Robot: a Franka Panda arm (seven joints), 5 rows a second.
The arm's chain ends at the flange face. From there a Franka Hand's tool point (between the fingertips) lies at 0.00 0.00 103.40 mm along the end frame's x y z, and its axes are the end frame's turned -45 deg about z.
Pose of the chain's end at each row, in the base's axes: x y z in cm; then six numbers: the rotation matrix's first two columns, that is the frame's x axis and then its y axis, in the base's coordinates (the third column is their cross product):
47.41, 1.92, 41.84, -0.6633, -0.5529, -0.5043, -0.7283, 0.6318, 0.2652
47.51, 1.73, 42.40, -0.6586, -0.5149, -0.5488, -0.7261, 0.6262, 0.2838
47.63, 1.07, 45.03, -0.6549, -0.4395, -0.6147, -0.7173, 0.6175, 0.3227
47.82, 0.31, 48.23, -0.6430, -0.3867, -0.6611, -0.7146, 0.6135, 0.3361
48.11, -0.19, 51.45, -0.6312, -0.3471, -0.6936, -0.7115, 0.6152, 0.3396
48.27, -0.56, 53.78, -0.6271, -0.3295, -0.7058, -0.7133, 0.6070, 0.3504
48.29, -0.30, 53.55, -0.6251, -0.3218, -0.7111, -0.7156, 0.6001, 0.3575
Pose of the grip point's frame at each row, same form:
49.19, 7.54, 33.34, 0.0460, -0.8377, -0.5441, -0.9840, 0.0558, -0.1691
49.55, 7.78, 34.27, 0.0477, -0.8069, -0.5887, -0.9791, 0.0787, -0.1874
50.09, 7.81, 37.59, 0.0441, -0.7474, -0.6628, -0.9703, 0.1259, -0.2065
50.67, 7.43, 41.29, 0.0506, -0.7072, -0.7051, -0.9600, 0.1604, -0.2298
51.30, 7.13, 44.88, 0.0568, -0.6804, -0.7306, -0.9494, 0.1896, -0.2503
51.51, 6.92, 47.41, 0.0610, -0.6622, -0.7468, -0.9478, 0.1962, -0.2513
51.51, 7.27, 47.29, 0.0640, -0.6519, -0.7556, -0.9480, 0.1968, -0.2500

